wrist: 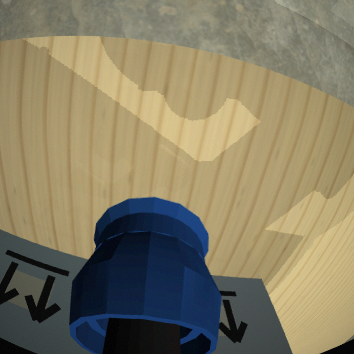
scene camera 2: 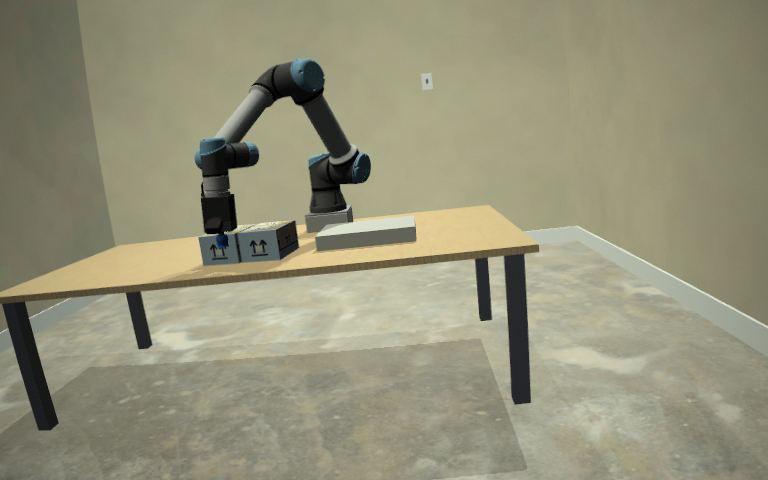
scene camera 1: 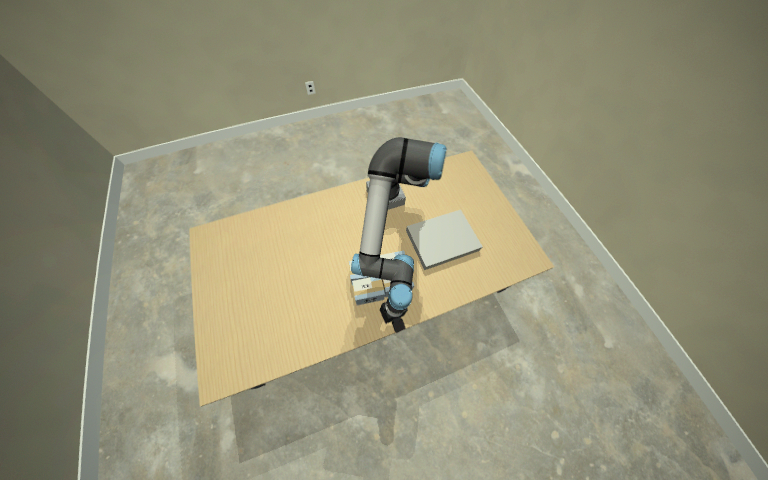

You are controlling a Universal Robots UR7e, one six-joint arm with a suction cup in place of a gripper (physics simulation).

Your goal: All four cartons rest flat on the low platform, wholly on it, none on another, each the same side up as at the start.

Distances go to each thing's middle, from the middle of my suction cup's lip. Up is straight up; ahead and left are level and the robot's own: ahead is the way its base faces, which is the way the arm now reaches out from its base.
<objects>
I see the low grey platform (scene camera 1: 439,240) 410 mm to the left of my suction cup, 270 mm behind it and 60 mm below it.
</objects>
